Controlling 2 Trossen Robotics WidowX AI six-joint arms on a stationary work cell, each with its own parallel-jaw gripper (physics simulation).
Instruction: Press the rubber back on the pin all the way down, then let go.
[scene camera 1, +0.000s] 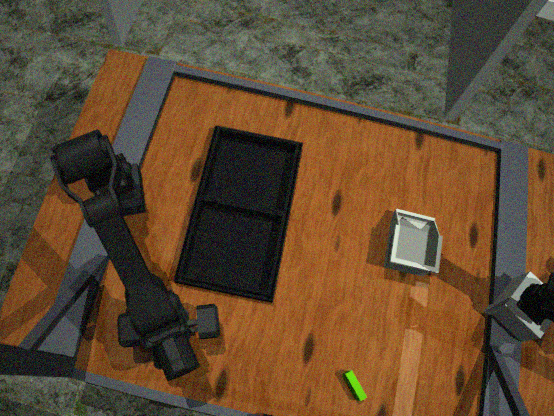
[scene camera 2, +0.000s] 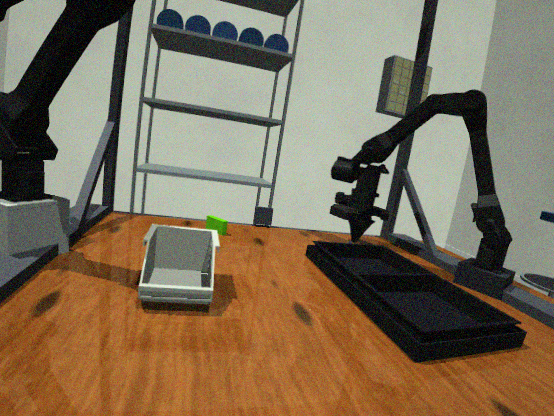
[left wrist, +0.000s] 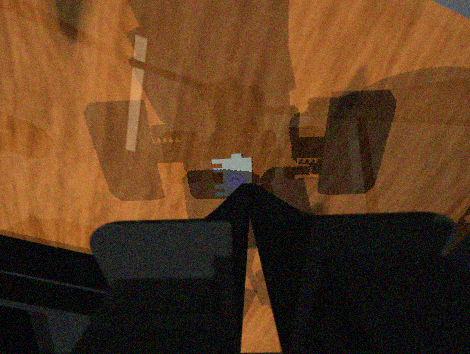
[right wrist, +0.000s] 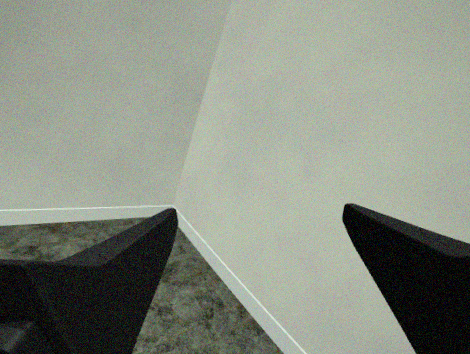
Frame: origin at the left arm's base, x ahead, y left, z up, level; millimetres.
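Seen in the pictures: left gripper, fingertip midpoint: (scene camera 2: 353, 242) (left wrist: 247, 190); right gripper, fingertip midpoint: (right wrist: 259, 214); left arm's base at its link origin: (scene camera 2: 487, 267); right arm's base at its link origin: (scene camera 1: 535, 304) (scene camera 2: 22, 196).
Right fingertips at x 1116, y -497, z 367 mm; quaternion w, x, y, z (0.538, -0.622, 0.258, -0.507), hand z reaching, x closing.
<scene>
Offsets run from my right fingertips to a thing's top centre. "pt": to the spot under its first point.
A small light-grey flat piece @[1033 mm back, 170 mm left, 405 mm down] (left wrist: 239, 164) with narrow prongs on its left side lies on the table in the left wrist view, partly in shadow. A purple round part @[1035 mm back, 170 mm left, 402 mm down] (left wrist: 235, 179), which looks like the rubber back, sits on it; how far down it sits cannot be told. My left gripper (left wrist: 247, 190) (scene camera 2: 355, 239) is shut and empty, pointing down. In the left wrist view its tips overlap the piece's lower right edge, right of and just below the purple part; the height between them is unclear. The piece is not visible in either scene view. My right gripper (right wrist: 259, 214) is open and empty, facing walls.
A black two-compartment tray @[857 mm back, 409 mm left, 377 mm down] (scene camera 1: 286, 215) (scene camera 2: 372, 300) lies beside the left arm. A grey-white open bin @[pt 543 mm back, 201 mm left, 338 mm down] (scene camera 1: 411, 264) (scene camera 2: 175, 293) stands across the table. A green block @[709 mm back, 6 mm right, 379 mm down] (scene camera 1: 355, 385) (scene camera 2: 216, 225) lies near the table edge. A shelf rack (scene camera 2: 215, 112) stands behind.
</scene>
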